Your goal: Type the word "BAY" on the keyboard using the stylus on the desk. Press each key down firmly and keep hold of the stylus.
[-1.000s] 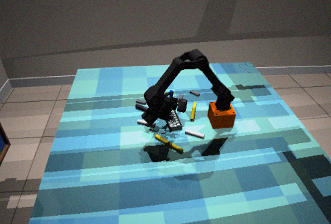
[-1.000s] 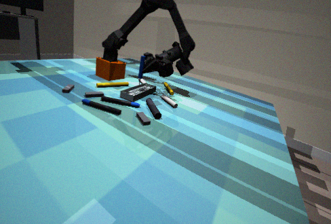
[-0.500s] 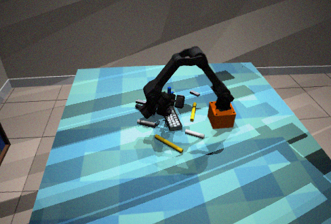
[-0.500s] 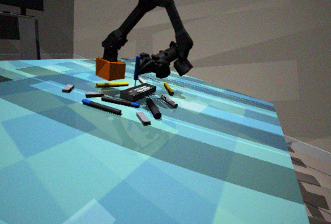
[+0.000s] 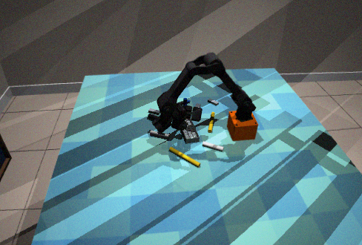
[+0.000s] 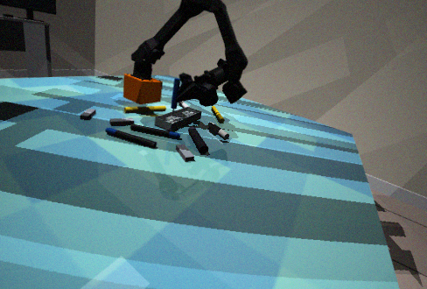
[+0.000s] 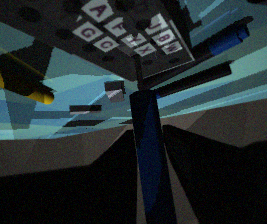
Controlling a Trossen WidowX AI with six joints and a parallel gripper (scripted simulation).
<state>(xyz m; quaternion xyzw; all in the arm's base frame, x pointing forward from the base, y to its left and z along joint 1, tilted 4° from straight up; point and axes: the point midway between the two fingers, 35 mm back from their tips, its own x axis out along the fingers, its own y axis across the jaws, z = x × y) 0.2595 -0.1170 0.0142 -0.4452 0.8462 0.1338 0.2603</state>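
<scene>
Now: gripper tip 10 mm above the blue stylus. Also, from my gripper tip: black marker 120 mm ahead, 60 mm to the right, 70 mm below.
</scene>
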